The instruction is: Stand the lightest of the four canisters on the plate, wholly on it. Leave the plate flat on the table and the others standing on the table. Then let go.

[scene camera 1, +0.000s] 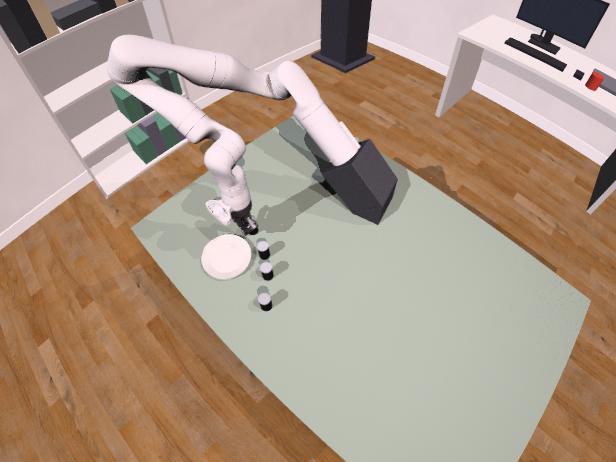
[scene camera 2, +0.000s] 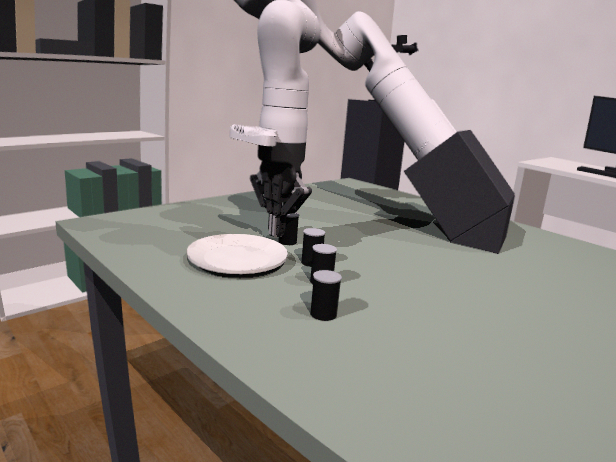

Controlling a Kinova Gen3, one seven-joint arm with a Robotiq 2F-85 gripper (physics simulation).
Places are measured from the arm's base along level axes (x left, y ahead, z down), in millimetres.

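Pixels of known places: gripper, fingertip midpoint: [scene camera 1: 245, 233] [scene camera 2: 276, 235]; arm's base, origin of the base link: [scene camera 1: 345, 156] [scene camera 2: 438, 149].
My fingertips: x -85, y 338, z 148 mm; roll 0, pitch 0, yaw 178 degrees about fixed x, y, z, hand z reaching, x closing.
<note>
Ahead of a thing's pixels: the offset from my fingertips to its top centre. Level surfaces: height alone.
My gripper [scene camera 1: 246, 232] [scene camera 2: 274, 229] points down low over the table {dz +16 mm} [scene camera 1: 400, 325] [scene camera 2: 425, 350], fingers shut together with no canister between them. One black canister {dx -1, dy -28, dz -34 mm} [scene camera 2: 290, 231] stands upright right beside the fingertips, on their right in the scene camera 2 view; in the scene camera 1 view the gripper largely hides it. Three more black canisters with grey tops stand in a loose row: the nearest to the gripper [scene camera 1: 263, 251] [scene camera 2: 313, 249], the middle one {dx +149, dy +40, dz -34 mm} [scene camera 1: 267, 272] [scene camera 2: 324, 256] and the farthest {dx +215, dy +104, dz -34 mm} [scene camera 1: 265, 303] [scene camera 2: 325, 297]. The white plate {dx +20, dy +92, dz +0 mm} [scene camera 1: 226, 257] [scene camera 2: 240, 256] lies flat and bare beside them.
The arm's dark base block [scene camera 1: 362, 182] [scene camera 2: 462, 187] stands at the back of the table. A shelf unit [scene camera 1: 62, 127] [scene camera 2: 166, 105] stands behind the table's left side. A white desk [scene camera 1: 452, 75] [scene camera 2: 532, 197] stands farther right, off the table.
</note>
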